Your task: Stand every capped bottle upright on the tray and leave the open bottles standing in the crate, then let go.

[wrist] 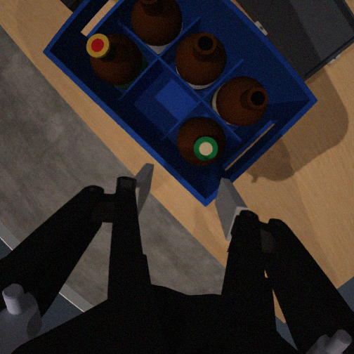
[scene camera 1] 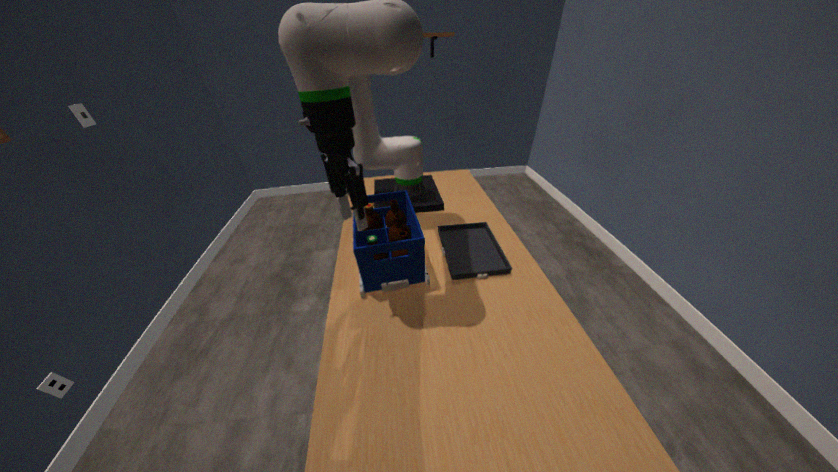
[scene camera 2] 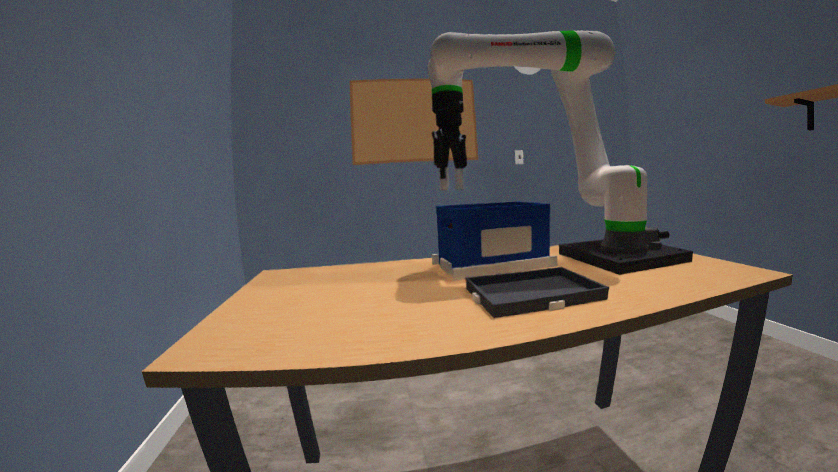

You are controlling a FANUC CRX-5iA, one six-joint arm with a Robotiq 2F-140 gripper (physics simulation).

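Places are measured from the arm's base along level axes (x ahead, y left, z up), in centimetres.
Where they show: gripper, fingertip midpoint: (scene camera 1: 354,223) (scene camera 2: 452,190); arm's base, link origin: (scene camera 1: 409,191) (scene camera 2: 624,248).
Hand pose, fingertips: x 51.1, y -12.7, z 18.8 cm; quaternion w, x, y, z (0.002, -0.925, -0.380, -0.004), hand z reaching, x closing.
Observation:
Things, the pixels of their centre, and the offset from my fingertips. "spot": a spot on its surface instead. Level surfaces: height alone.
- blue crate, body centre: (scene camera 2: 492,235) (scene camera 1: 387,237) dy +6.1, dx -10.1, dz -13.2 cm
- black tray, surface spot: (scene camera 2: 536,287) spot: dy +31.9, dx -13.6, dz -21.5 cm
- wooden table, surface height: dz -22.0 cm
The blue crate (scene camera 1: 389,270) (scene camera 2: 457,237) (wrist: 295,102) stands on the table. In the wrist view it holds a brown bottle (wrist: 120,65) with a yellow-and-red cap, a brown bottle (wrist: 192,134) with a green-and-white cap, and two open brown bottles (wrist: 192,65) (wrist: 235,107). Another brown bottle (wrist: 159,22) is cut off at the mouth by the view's top edge. One cell between the capped bottles is empty. The black tray (scene camera 1: 472,249) (scene camera 2: 536,287) (wrist: 300,35) beside the crate bears no bottle. My gripper (scene camera 1: 353,214) (scene camera 2: 451,182) (wrist: 184,184) is open and empty, above the crate's outer corner near the green-capped bottle.
Pale brackets (scene camera 1: 395,284) (scene camera 2: 504,267) edge the crate's foot, and small pale clips (scene camera 1: 482,275) (scene camera 2: 556,304) sit at the tray's sides. The arm's black base plate (scene camera 1: 435,199) (scene camera 2: 662,256) stands behind the crate on the wooden table (scene camera 1: 469,375) (scene camera 2: 328,328). The crate's side lies near a table edge.

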